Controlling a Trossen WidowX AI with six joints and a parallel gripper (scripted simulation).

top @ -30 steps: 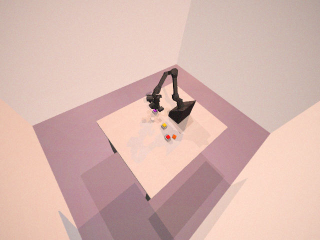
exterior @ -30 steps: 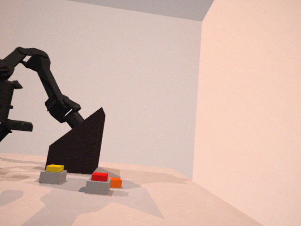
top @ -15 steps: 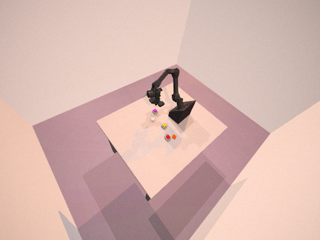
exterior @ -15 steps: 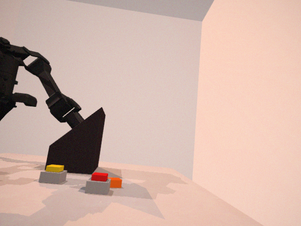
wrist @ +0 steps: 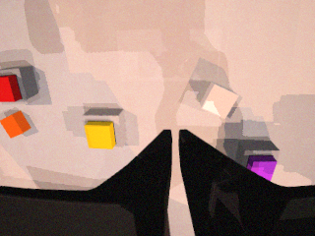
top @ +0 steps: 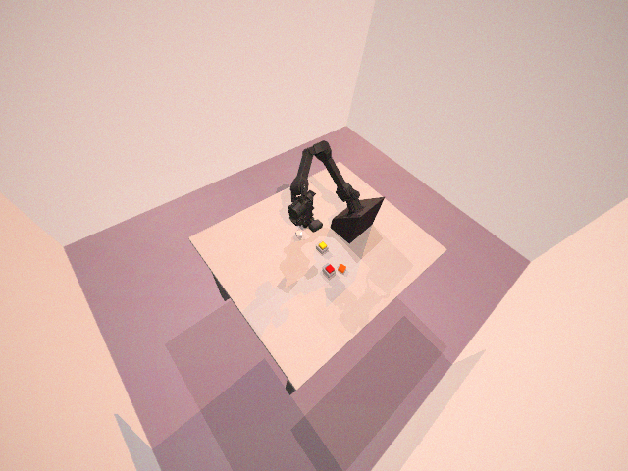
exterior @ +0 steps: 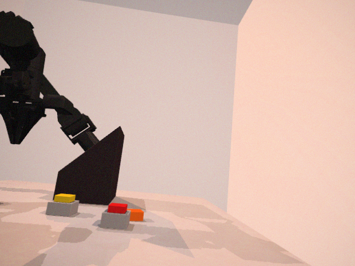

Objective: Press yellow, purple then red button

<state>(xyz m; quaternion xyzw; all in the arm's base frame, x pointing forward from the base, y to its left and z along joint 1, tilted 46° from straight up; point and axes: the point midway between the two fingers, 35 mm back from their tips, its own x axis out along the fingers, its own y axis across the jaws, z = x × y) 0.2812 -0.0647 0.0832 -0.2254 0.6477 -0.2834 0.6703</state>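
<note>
My gripper tip is now 22 cm to the right of the red button, 11 cm above it and 2 cm short of it. Also, from my gripper tip: purple button (11 cm to the right, 11 cm behind, 10 cm below); then white block (13 cm below, 5 cm to the right, 2 cm behind); then yellow button (10 cm to the left, 10 cm below, 5 cm behind).
</note>
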